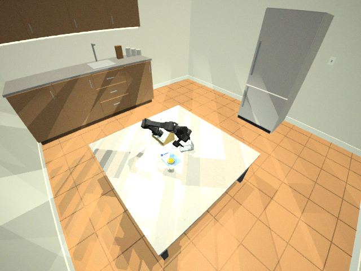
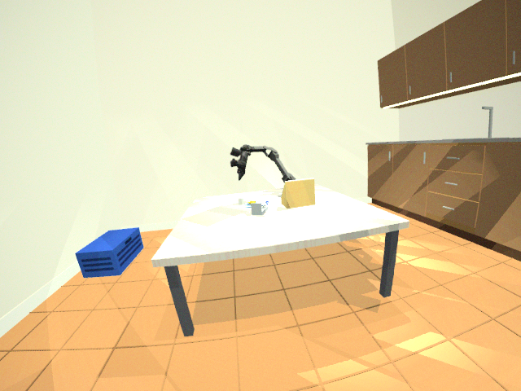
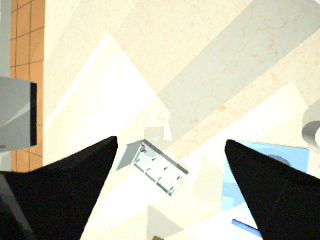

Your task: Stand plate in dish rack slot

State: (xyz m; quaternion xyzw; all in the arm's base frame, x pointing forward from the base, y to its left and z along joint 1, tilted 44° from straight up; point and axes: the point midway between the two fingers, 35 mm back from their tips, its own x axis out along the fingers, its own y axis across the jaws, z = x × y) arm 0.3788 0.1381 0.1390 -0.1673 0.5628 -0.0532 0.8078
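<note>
The plate lies 210 mm below my gripper tip, 120 mm to the right of it and 80 mm behind it. Round my gripper tip: dish rack: 210 mm below, 120 mm behind, 110 mm to the left; then small white cup: 200 mm below, 170 mm to the right, 10 mm ahead.
</note>
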